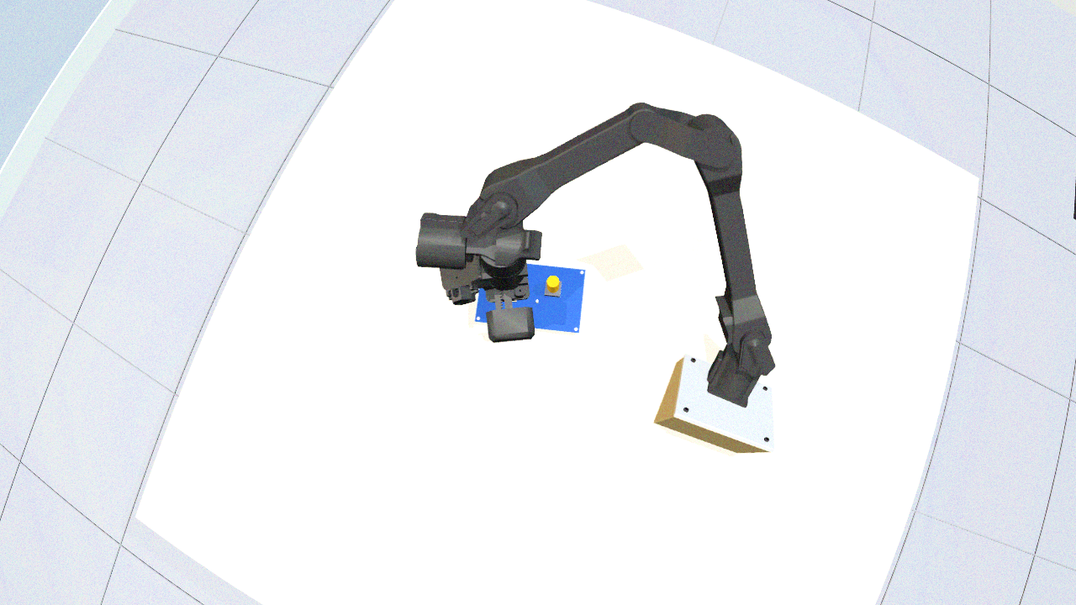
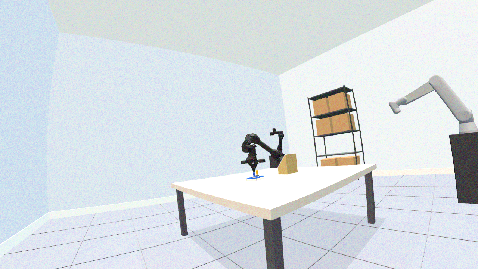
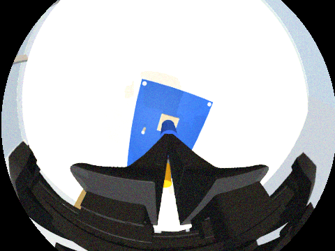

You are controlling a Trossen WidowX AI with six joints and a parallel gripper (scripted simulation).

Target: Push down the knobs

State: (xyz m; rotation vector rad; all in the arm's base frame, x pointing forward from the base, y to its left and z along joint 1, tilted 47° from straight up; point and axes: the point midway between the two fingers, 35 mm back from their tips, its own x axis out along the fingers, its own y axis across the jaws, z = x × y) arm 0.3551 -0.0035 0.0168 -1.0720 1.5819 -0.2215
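Right now my gripper tip is 2 cm above the dark blue knob. From my gripper tip the other things lie so: orange knob 6 cm behind, 3 cm to the right, 1 cm below.
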